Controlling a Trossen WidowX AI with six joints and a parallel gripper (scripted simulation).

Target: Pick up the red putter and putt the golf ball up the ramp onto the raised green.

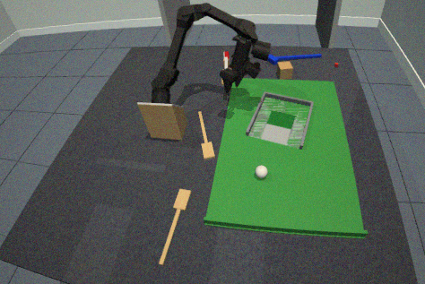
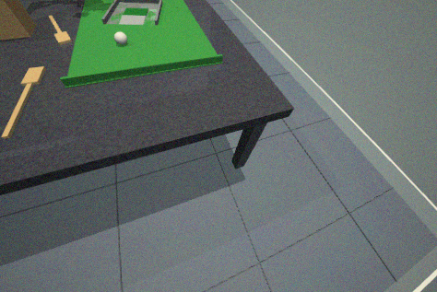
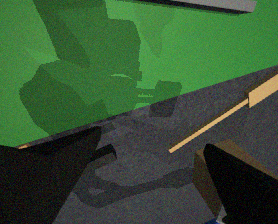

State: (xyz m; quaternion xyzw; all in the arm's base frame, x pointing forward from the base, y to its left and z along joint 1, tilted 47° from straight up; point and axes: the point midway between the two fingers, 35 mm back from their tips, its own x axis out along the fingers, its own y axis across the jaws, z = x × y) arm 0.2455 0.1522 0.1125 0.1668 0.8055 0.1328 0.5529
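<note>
My gripper tip is now 80 mm past the wooden stand, 200 mm to the right of it and 60 mm above it. The rest, counted from my gripper tip: wooden block 190 mm ahead, 260 mm to the left, 60 mm below; then green mat 240 mm ahead, 140 mm to the right, 90 mm below; then white golf ball 180 mm ahead, 320 mm to the right, 70 mm below.
</note>
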